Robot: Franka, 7 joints.
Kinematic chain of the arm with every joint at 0, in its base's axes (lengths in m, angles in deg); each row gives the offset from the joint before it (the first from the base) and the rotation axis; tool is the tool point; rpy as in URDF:
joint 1: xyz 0 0 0.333 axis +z
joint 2: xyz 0 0 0 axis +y
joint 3: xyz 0 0 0.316 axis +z
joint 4: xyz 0.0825 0 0 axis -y
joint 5: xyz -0.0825 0 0.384 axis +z
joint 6: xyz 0 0 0 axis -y
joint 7: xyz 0.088 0 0 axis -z
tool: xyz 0 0 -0.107 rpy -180 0 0
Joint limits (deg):
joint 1: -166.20..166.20
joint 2: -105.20..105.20
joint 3: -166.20..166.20
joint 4: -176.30..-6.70
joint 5: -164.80..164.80
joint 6: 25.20..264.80
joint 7: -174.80..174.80
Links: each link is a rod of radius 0.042 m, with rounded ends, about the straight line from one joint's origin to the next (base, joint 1, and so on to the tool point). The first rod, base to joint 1, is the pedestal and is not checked.
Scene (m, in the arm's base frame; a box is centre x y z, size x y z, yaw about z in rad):
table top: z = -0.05
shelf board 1: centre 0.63 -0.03 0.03 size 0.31 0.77 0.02 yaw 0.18
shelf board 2: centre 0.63 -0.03 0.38 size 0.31 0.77 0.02 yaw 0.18
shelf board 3: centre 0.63 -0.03 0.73 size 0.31 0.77 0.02 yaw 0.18
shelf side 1: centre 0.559 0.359 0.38 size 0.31 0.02 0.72 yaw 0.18
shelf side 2: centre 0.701 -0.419 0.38 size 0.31 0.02 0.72 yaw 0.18
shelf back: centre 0.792 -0 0.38 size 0.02 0.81 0.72 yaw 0.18
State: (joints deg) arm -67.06 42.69 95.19 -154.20 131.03 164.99 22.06
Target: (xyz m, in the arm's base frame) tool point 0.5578 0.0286 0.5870
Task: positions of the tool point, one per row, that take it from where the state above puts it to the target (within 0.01 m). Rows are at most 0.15 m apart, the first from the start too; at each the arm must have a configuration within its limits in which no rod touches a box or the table.
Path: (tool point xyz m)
1: 0.3169 0.2077 0.3148
2: 0.3369 0.1787 0.4109
3: 0.3609 0.0938 0.4994
4: 0.3439 -0.0103 0.5870
5: 0.4239 -0.0005 0.5849
6: 0.4970 0.0132 0.5807
7: 0.5578 0.0286 0.5870

